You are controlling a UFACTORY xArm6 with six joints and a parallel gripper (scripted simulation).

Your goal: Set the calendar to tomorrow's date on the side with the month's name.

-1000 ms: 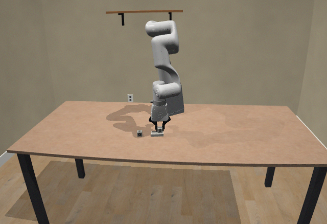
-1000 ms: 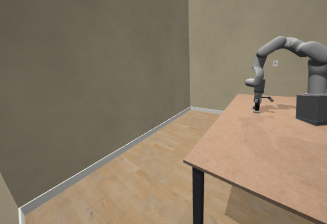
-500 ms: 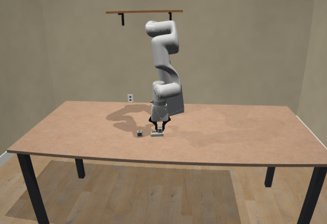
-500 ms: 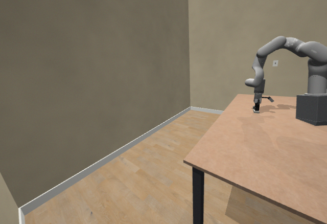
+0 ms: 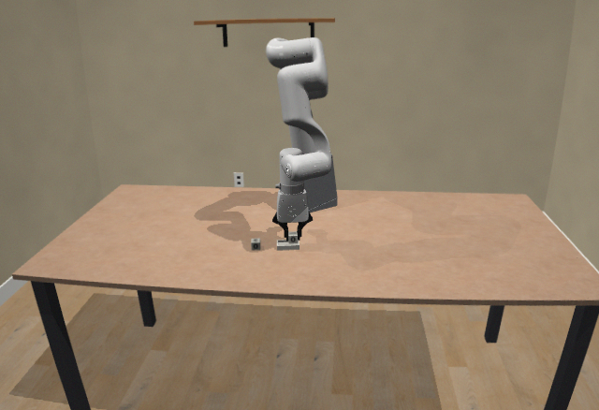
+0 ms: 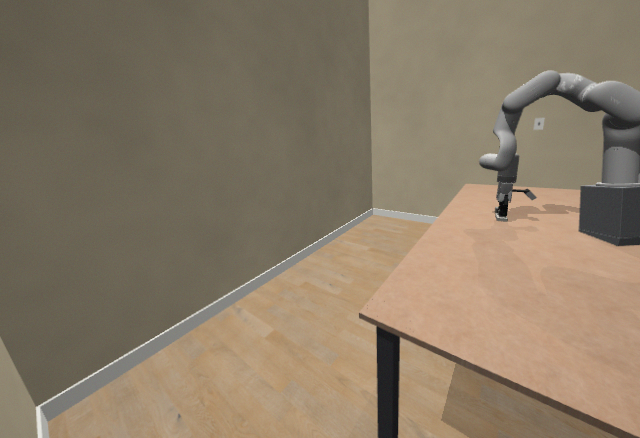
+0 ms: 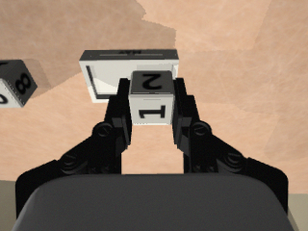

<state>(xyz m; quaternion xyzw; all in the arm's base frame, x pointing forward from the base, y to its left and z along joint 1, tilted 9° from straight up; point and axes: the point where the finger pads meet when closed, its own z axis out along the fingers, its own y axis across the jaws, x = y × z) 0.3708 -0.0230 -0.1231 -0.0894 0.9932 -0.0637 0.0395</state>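
Right now my hand is 20 mm to the left of the calendar tray and 40 mm above it.
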